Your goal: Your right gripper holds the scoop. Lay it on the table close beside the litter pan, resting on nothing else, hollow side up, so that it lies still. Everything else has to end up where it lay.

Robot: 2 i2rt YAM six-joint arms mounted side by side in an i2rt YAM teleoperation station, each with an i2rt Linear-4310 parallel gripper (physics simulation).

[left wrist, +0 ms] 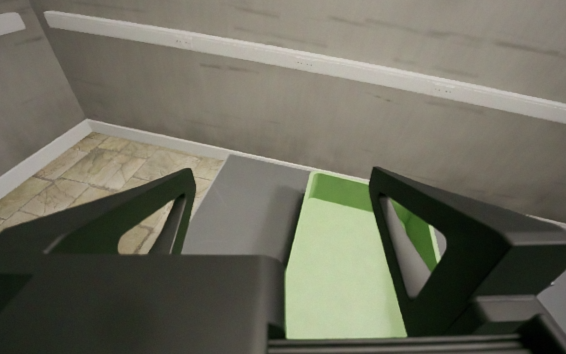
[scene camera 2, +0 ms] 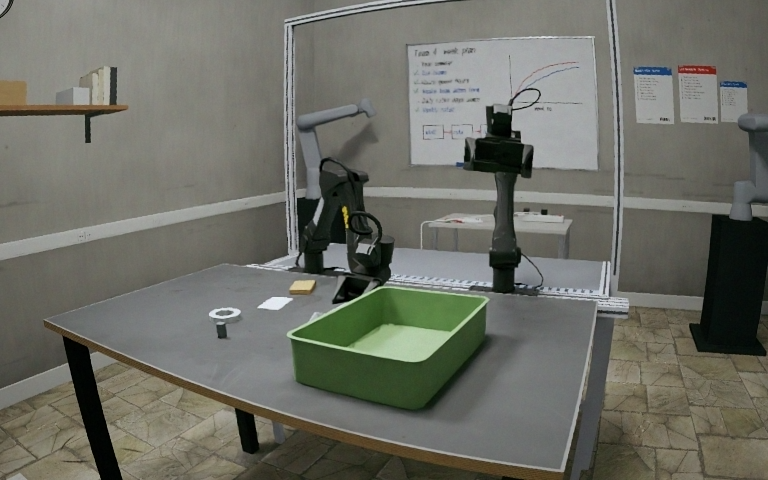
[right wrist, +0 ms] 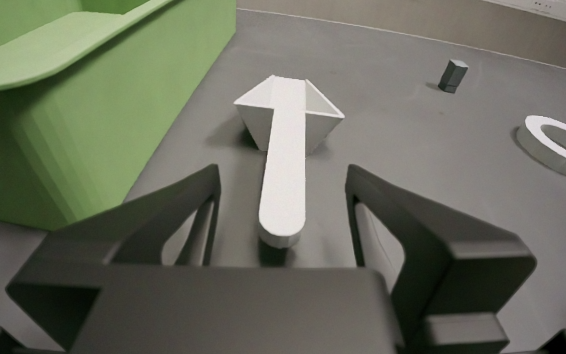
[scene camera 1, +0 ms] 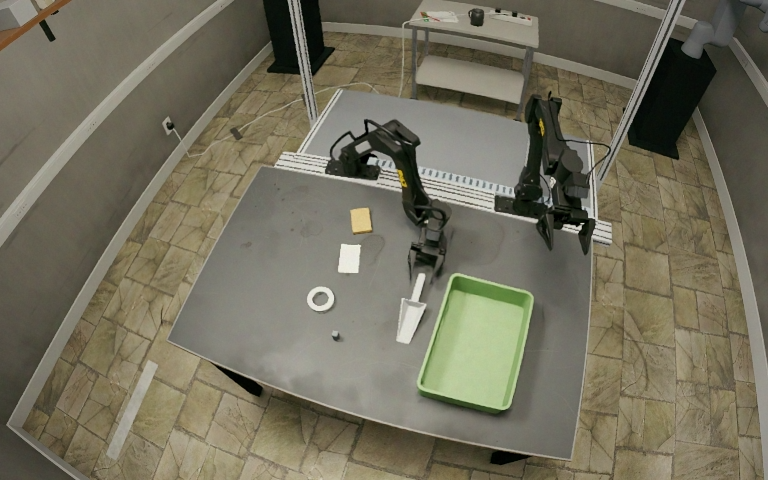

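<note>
The white scoop lies on the table, hollow side up, its handle toward the right gripper. It is beside the green litter pan, with a narrow strip of table between them. In scene camera 2 the pan hides most of the scoop. My right gripper is open, its fingers apart on both sides of the handle's end, with gaps to it. My left gripper is open and empty, above the table's back right edge.
A white ring, a small dark block, a white card and a yellow sponge lie left of the scoop on the grey table.
</note>
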